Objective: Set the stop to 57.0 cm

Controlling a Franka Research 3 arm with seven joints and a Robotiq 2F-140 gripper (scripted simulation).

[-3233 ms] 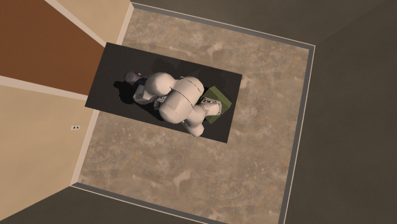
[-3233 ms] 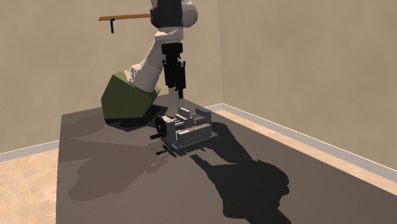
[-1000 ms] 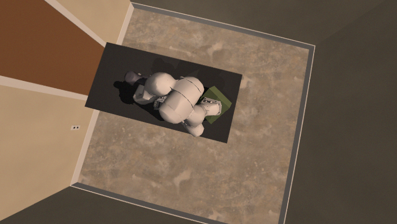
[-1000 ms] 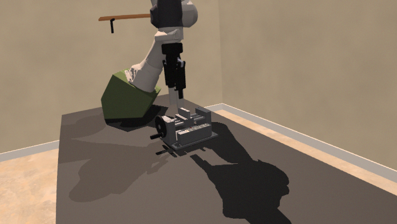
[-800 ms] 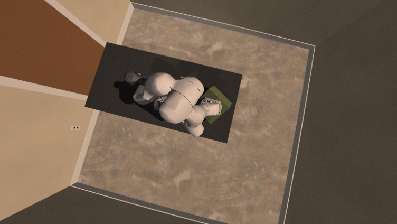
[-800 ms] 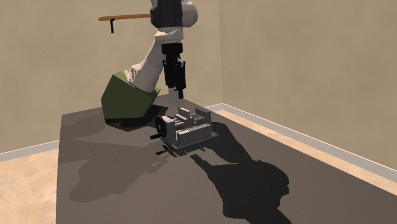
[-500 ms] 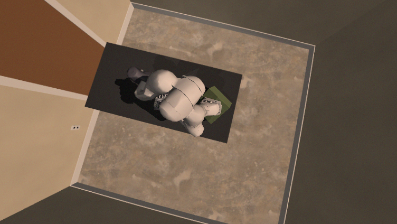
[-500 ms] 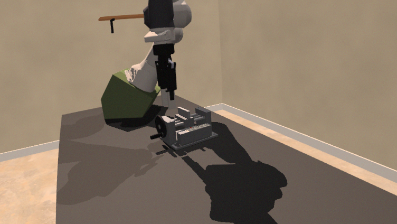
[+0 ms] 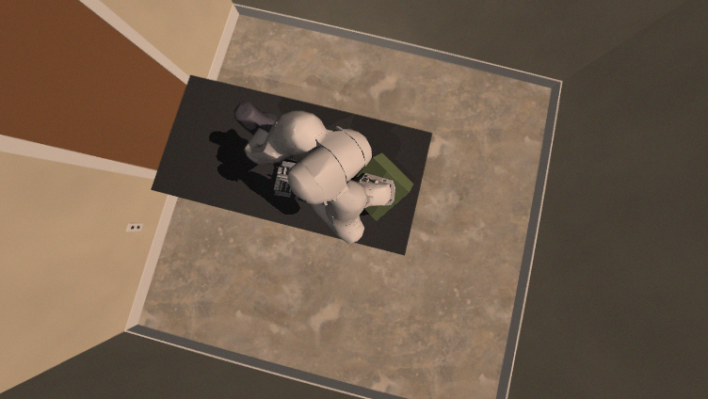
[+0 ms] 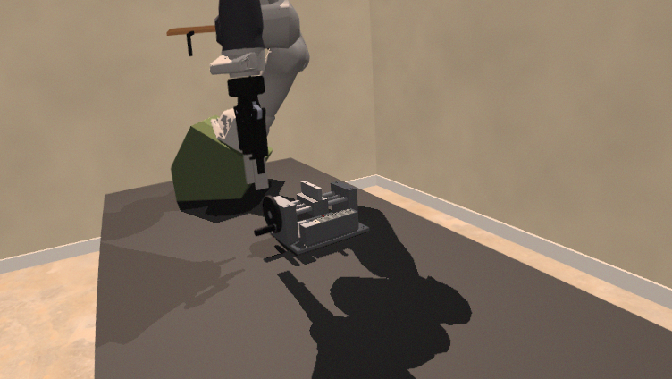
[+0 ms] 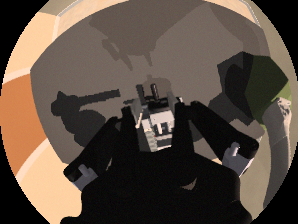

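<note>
Right now my hand is 13 cm above the handwheel, 2 cm to the right of it and 1 cm past it. Round my hand: grey stop fixture 14 cm to the left, 10 cm below, 1 cm behind.
</note>
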